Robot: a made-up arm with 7 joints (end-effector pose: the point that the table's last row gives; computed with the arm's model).
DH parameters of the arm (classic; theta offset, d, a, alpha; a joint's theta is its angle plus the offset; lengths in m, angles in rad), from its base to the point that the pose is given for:
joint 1: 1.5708 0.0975 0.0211 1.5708
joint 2: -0.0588 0 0.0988 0
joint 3: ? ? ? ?
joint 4: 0 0.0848 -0.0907 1.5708
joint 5: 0.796 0 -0.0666 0
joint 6: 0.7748 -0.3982 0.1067 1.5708
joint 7: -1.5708 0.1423 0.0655 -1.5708
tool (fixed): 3.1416 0.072 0 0
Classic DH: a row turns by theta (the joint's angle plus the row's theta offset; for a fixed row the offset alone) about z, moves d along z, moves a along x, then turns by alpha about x.
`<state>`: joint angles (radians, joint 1 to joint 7).
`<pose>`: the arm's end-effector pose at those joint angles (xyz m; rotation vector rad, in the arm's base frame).
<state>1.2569 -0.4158 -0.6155 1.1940 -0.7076 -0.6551 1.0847</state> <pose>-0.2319 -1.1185 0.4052 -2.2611 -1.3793 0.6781</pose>
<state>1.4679 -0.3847 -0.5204 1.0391 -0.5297 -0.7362 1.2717</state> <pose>0.0074 -1.1831 0.3415 -2.0655 -1.2667 0.5428</pose>
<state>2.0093 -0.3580 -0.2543 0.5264 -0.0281 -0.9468 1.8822</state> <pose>0.5781 -1.0970 0.1802 -1.7952 -0.5570 0.3534</pose>
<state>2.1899 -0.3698 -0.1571 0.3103 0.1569 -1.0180 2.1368</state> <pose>0.7333 -1.0058 0.1323 -1.8074 -0.2081 0.2892</pose>
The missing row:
joint 3: 0.0588 -0.9394 -0.1077 -1.5708
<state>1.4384 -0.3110 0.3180 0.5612 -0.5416 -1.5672 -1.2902</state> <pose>0.2295 -1.2998 -0.0286 0.3415 2.0592 -1.6963</pose>
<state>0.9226 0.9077 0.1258 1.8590 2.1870 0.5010 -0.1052</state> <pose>-0.2335 -0.5595 -0.2620 -0.7036 -2.0772 -1.0239</pose>
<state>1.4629 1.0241 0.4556 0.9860 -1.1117 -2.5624 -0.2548</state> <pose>-0.0711 -0.9035 -0.5199 -1.0156 -1.9064 0.0581</pose>
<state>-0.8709 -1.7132 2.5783 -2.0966 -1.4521 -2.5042 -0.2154</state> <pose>-0.4772 0.9196 0.4465 -0.3731 1.8042 1.5428</pose>
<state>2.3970 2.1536 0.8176 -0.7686 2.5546 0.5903 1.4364</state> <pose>0.9670 -0.8645 0.2659 -2.1561 -0.1638 2.1936</pose>
